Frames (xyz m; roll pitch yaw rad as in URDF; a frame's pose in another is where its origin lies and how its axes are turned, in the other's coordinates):
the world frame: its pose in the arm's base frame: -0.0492 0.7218 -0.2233 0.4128 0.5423 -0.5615
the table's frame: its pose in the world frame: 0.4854 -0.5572 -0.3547 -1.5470 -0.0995 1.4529
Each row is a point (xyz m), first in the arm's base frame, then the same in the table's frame.
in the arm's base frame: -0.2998 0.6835 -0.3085
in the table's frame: 0.2876 -0.2210 0.6464
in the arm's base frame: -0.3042 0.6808 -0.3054
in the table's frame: 0.2839 -0.2245 0.6496
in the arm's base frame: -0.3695 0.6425 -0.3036
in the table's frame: 0.2142 -0.2429 0.6727
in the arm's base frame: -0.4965 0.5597 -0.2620
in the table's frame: 0.0876 -0.3123 0.7349
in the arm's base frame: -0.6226 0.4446 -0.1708
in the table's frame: -0.0383 -0.4398 0.8082
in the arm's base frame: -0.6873 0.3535 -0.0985
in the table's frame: -0.1112 -0.5453 0.8438
